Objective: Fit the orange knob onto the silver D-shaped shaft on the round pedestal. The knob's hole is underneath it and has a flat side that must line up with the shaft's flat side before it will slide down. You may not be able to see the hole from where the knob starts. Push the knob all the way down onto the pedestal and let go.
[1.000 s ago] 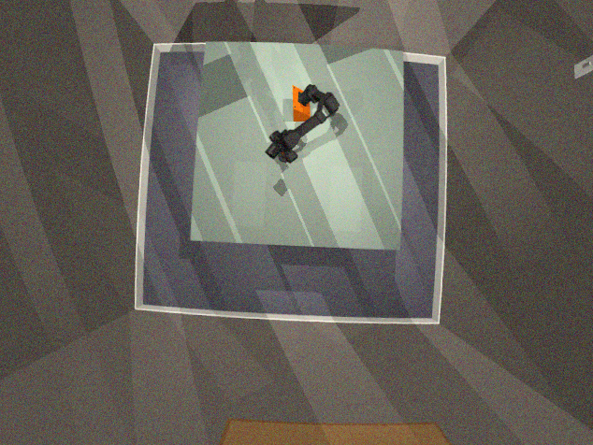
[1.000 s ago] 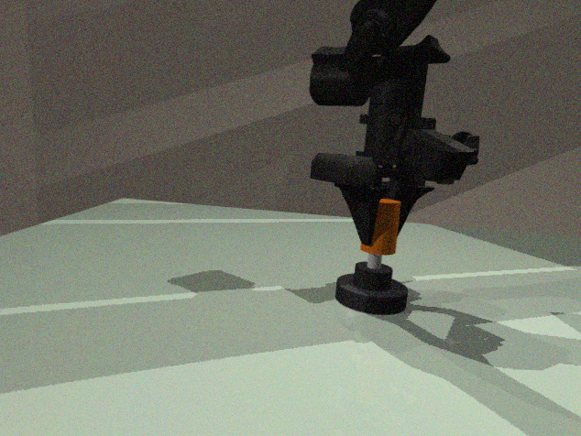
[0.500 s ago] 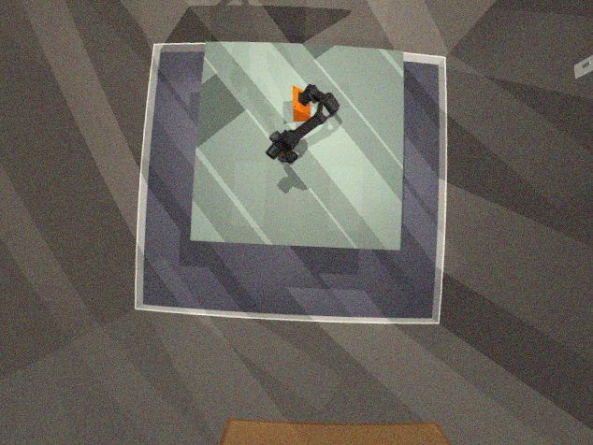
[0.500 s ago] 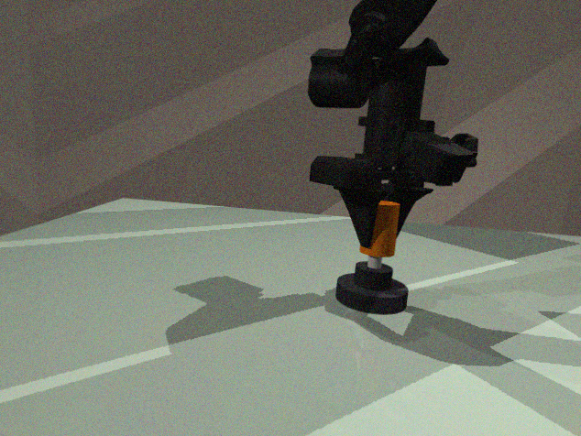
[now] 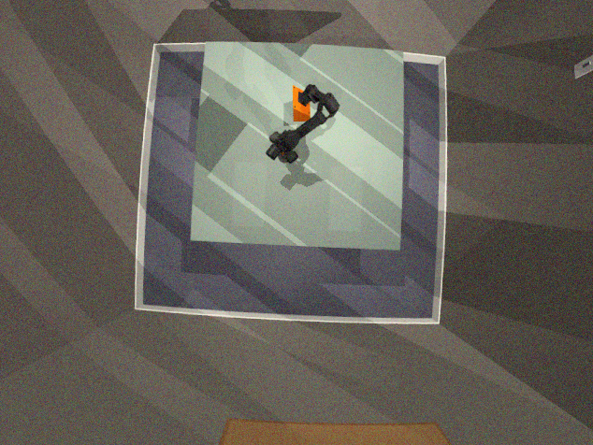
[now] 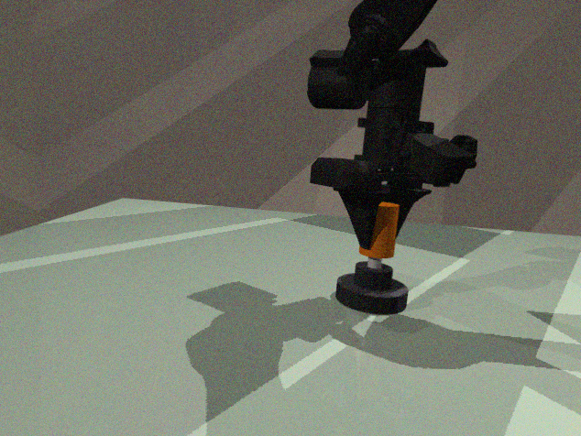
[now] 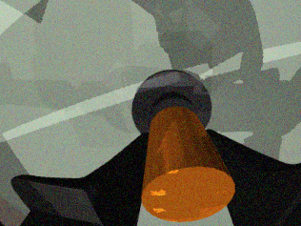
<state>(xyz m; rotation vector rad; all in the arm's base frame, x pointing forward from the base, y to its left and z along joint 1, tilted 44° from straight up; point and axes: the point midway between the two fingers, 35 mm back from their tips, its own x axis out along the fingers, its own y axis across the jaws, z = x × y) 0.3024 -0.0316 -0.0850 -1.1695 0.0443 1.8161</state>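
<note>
Right now the round pedestal is 4 cm below my gripper tip. The rest, counted from my gripper tip: orange knob (3 cm above).
</note>
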